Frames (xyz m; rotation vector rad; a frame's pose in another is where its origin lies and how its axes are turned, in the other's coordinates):
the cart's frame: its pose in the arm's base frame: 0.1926 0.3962 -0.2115 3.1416 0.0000 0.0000
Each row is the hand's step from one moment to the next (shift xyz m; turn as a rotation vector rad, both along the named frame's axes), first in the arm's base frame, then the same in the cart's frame.
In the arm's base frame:
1: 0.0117 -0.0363 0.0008 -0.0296 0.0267 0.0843
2: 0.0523 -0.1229 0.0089 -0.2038 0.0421 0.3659
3: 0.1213 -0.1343 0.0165 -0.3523 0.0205 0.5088
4: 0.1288 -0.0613 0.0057 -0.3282 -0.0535 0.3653
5: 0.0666 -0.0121 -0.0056 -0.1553 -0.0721 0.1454
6: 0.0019 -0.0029 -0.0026 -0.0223 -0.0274 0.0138
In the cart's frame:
1: 0.0117 0.0363 -0.0008 -0.0296 -0.0267 -0.0843
2: 0.0523 0.1229 -0.0089 -0.2038 -0.0421 -0.3659
3: 0.1213 0.1343 -0.0165 -0.3523 -0.0205 -0.5088
4: 0.1288 0.0613 -0.0057 -0.3282 0.0535 -0.3653
5: 0.0666 0.0121 0.0056 -0.1553 0.0721 -0.1454
6: 0.0019 0.0029 0.0026 -0.0223 0.0274 -0.0138

